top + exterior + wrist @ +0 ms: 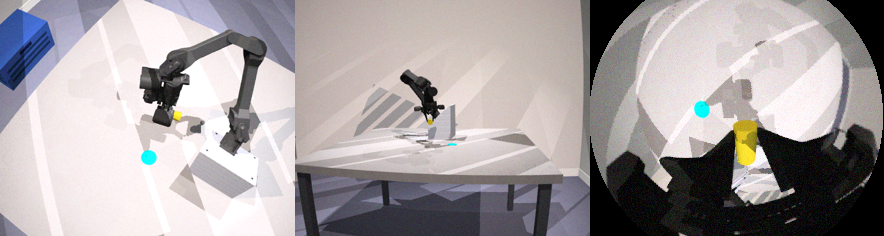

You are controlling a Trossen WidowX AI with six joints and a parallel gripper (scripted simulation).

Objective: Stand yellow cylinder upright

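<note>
The yellow tall cylinder lies 20 mm behind my gripper tip and 10 mm to the right of it. Also, from my gripper tip: cyan circle: 30 mm behind, 130 mm to the left, 140 mm below.
</note>
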